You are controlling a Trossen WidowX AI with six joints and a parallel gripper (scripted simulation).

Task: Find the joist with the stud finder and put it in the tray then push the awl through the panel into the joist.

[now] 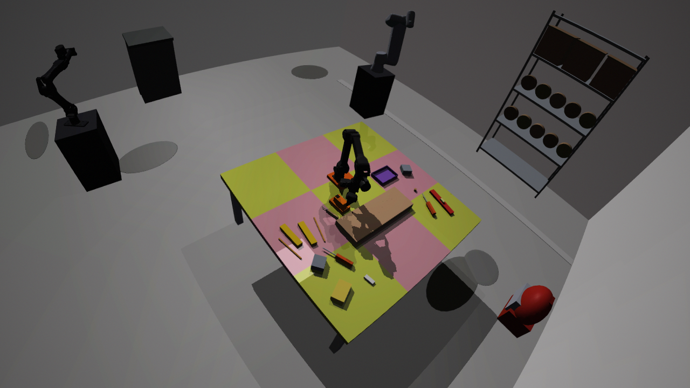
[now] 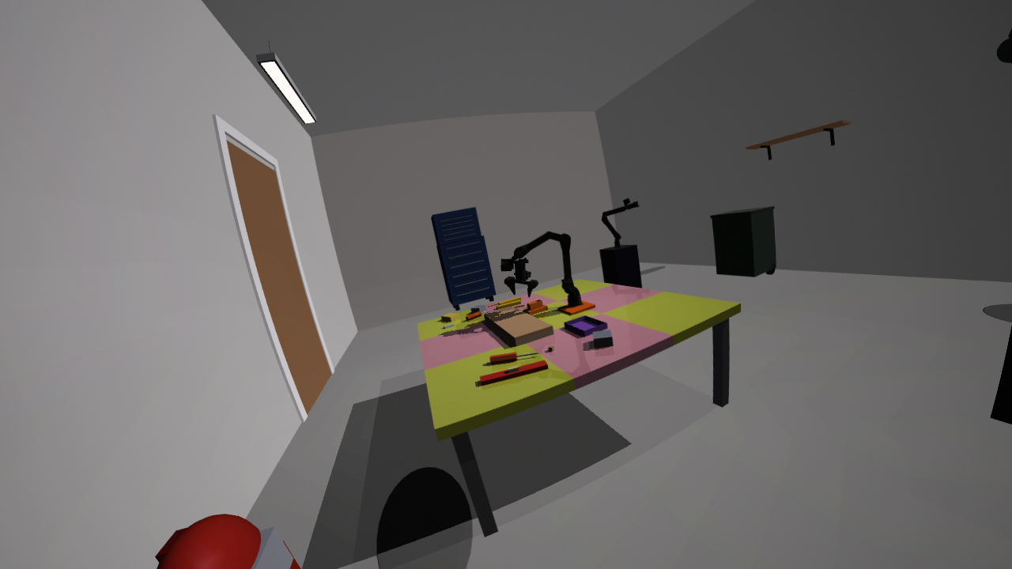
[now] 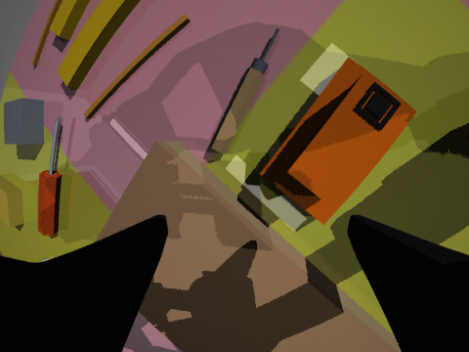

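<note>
Right now the orange stud finder is 8 cm behind my gripper tip, 6 cm below it and 1 cm to the left of it. Round my gripper tip: awl: 10 cm below, 8 cm to the right, 5 cm behind; then white piece: 44 cm ahead, 15 cm to the right, 10 cm below; then purple tray: 46 cm to the left, 14 cm behind, 9 cm below.
</note>
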